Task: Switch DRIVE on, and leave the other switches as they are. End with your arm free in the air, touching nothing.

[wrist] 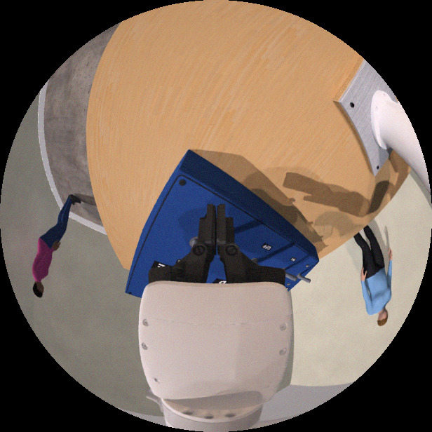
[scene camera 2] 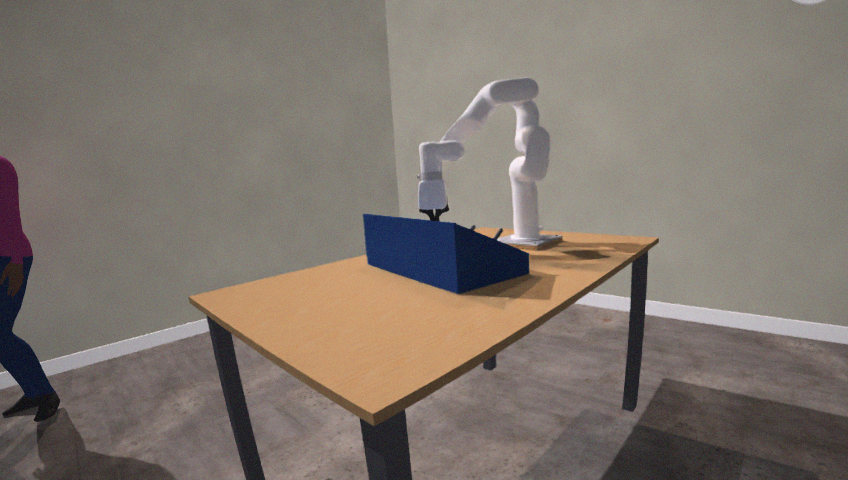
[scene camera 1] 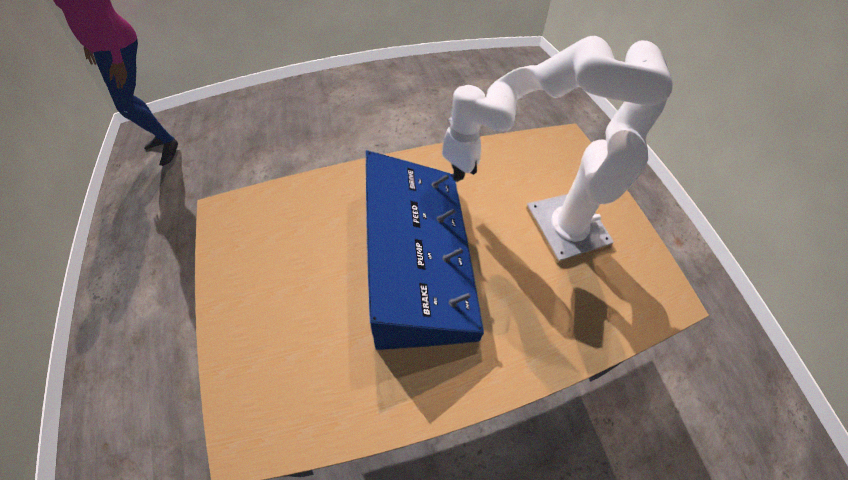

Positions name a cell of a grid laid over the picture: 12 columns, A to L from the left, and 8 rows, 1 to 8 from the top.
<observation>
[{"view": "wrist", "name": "gripper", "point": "G4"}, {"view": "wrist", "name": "blue sloped switch panel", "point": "H5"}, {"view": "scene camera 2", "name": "gripper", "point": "G4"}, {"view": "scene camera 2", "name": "blue sloped switch panel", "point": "G5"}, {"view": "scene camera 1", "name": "gripper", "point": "G3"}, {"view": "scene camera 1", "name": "blue sloped switch panel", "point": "F5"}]
</observation>
